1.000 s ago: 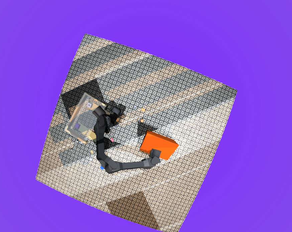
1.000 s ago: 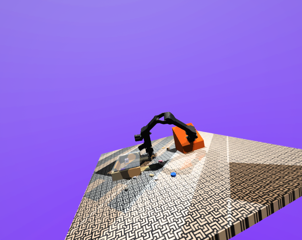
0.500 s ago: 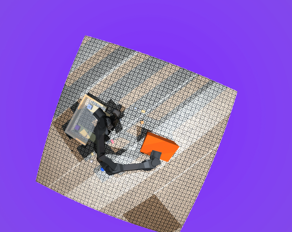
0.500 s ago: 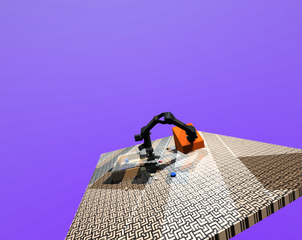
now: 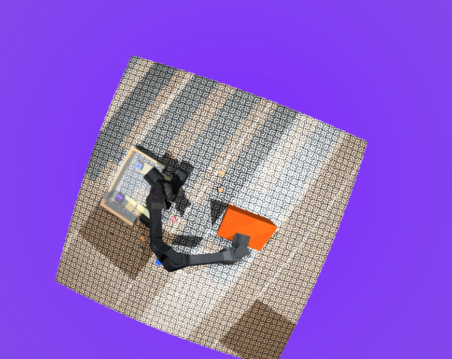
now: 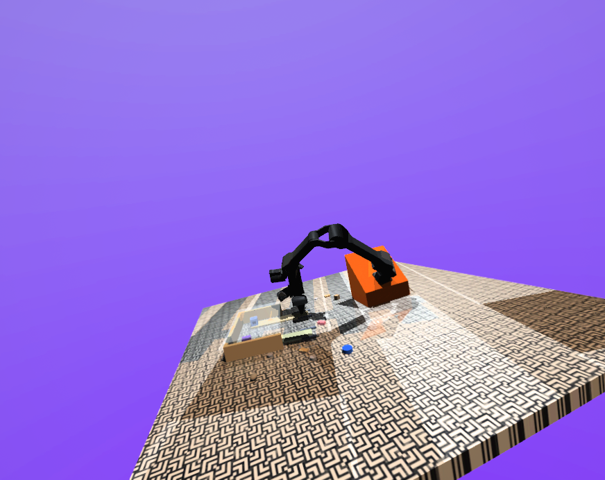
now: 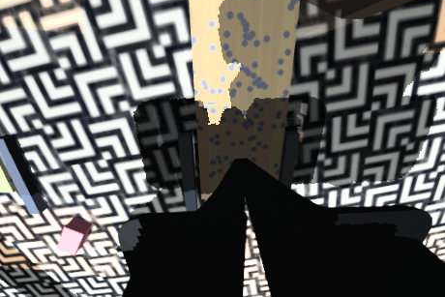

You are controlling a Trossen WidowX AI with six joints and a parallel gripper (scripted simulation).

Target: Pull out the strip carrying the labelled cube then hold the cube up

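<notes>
Right now my gripper tip is 90 mm short of the dotted strip and 30 mm to the left of it. From my gripper tip the other things lie so: pale yellow-green strip: 100 mm ahead, 170 mm to the left; then pink block: 30 mm behind, 150 mm to the left; then labelled cube: 200 mm ahead, 50 mm to the right, 20 mm above.
</notes>
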